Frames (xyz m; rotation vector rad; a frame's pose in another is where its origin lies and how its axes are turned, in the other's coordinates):
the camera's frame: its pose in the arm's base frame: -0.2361 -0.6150 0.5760 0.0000 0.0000 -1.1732
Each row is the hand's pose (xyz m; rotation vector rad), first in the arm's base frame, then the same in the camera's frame.
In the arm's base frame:
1: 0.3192 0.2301 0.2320 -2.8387 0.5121 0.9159
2: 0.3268 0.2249 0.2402 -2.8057 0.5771 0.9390
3: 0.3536 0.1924 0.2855 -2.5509 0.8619 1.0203
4: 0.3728 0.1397 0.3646 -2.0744 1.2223 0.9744
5: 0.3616 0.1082 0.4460 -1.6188 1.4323 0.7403
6: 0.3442 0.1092 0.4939 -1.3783 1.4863 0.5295
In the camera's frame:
1: -0.5642 0.8392 -0.3440 2.5531 1.1040 -0.8287
2: -0.5564 0.8442 -0.3358 2.5708 1.0380 -0.8597
3: -0.5161 0.8563 -0.2905 2.6704 0.7126 -1.0879
4: -0.4601 0.8536 -0.2114 -2.7593 -0.1495 1.3917
5: -0.4354 0.8311 -0.1300 -2.4049 0.3334 1.3414
6: -0.4430 0.8154 -0.0821 -2.1681 0.5225 1.2213

